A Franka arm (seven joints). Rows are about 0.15 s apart.
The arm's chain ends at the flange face. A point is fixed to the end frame.
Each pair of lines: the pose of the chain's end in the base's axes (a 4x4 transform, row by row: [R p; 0 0 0 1], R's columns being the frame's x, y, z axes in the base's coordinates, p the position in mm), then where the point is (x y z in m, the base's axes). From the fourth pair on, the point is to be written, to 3 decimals.
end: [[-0.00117 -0.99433 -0.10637 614.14], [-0.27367 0.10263 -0.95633 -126.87], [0.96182 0.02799 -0.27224 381.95], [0 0 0 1]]
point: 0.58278 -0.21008 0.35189
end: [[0.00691 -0.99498 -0.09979 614.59], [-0.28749 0.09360 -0.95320 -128.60], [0.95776 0.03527 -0.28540 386.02], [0 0 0 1]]
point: 0.58377 -0.21164 0.35495
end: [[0.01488 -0.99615 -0.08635 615.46], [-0.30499 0.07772 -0.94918 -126.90], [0.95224 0.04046 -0.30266 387.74], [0 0 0 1]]
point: 0.58579 -0.20982 0.35524
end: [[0.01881 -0.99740 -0.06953 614.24], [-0.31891 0.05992 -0.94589 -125.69], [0.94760 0.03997 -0.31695 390.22], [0 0 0 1]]
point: 0.586 -0.209 0.356
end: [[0.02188 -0.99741 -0.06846 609.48], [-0.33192 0.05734 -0.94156 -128.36], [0.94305 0.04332 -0.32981 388.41], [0 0 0 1]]
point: 0.581 -0.211 0.354
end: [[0.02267 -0.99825 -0.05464 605.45], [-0.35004 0.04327 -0.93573 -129.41], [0.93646 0.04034 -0.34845 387.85], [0 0 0 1]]
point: 0.579 -0.212 0.351
